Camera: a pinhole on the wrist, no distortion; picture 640 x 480 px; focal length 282.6 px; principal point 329.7 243.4 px. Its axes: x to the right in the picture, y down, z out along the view. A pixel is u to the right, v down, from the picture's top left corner.
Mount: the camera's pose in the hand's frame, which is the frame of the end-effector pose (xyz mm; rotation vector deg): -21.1 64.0 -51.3 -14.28 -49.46 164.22
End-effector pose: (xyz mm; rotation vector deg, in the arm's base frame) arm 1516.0 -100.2 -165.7 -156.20 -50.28 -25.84
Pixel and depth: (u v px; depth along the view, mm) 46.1 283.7 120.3
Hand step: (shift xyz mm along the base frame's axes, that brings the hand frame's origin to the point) 45.0 82.6 -17.6
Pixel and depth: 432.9 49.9 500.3
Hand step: -26.7 -61.3 -600.7
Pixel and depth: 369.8 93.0 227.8
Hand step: 4.4 -20.3 -222.3
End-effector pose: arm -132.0 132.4 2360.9 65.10 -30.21 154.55
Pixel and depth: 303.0 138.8 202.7
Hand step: 126.0 -74.8 73.7
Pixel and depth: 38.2 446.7 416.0
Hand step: 50.1 383.4 445.2
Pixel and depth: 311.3 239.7 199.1
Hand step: 121.2 -5.6 51.5
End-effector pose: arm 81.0 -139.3 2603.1 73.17 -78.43 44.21
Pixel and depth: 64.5 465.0 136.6
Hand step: 119.9 -60.2 37.7
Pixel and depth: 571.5 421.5 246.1
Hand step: 102.2 6.3 -314.9
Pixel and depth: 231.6 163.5 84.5
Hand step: -42.0 -23.5 -8.3
